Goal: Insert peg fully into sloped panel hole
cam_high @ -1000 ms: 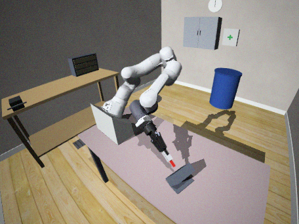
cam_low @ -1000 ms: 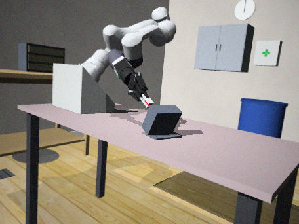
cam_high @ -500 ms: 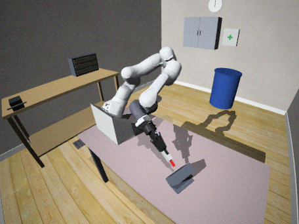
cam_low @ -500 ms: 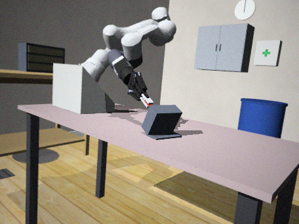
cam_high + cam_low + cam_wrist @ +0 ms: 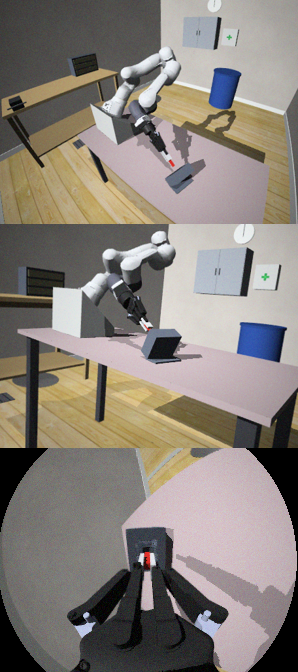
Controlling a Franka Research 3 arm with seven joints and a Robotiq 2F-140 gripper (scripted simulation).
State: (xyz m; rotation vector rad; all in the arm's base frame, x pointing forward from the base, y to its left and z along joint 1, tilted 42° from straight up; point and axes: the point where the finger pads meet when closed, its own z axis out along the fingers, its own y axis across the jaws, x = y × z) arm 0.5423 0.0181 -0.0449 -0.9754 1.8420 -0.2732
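Right now the red peg is 3 cm ahead of my hand and 2 cm below it.
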